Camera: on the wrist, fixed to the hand. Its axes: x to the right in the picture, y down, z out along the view.
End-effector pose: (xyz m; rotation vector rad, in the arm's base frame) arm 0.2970 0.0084 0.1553 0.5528 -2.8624 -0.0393
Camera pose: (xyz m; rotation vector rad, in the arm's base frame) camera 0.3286 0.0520 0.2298 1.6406 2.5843 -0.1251
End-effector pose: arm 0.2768 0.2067 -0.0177 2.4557 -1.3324 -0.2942
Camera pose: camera 0.2617 0.2287 0.0703 0.8238 -2.7541 -0.2207
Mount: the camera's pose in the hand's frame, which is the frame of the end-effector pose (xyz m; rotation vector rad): -0.0287 0.0341 -0.0804 -0.0042 -0.2934 1.5159
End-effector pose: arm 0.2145 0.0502 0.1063 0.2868 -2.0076 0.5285
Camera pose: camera 0.2764 0.1181 0.1053 -1.3475 -2.1968 1.4240
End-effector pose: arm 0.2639 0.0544 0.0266 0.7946 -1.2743 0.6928
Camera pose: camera 0.2754 0.1396 -0.0059 -0.2668 -2.0654 1.7801
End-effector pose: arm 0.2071 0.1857 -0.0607 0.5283 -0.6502 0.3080
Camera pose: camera 0.2102 0.2553 -0.1207 -0.0344 -1.2561 1.6665
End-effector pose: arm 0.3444 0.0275 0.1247 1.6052 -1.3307 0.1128
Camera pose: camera 0.3462 0.1089 0.1675 0.2825 -2.4872 0.7832
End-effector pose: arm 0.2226 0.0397 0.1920 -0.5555 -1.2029 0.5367
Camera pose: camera 0.2888 0.0374 0.1283 -1.4050 -0.8533 1.9288
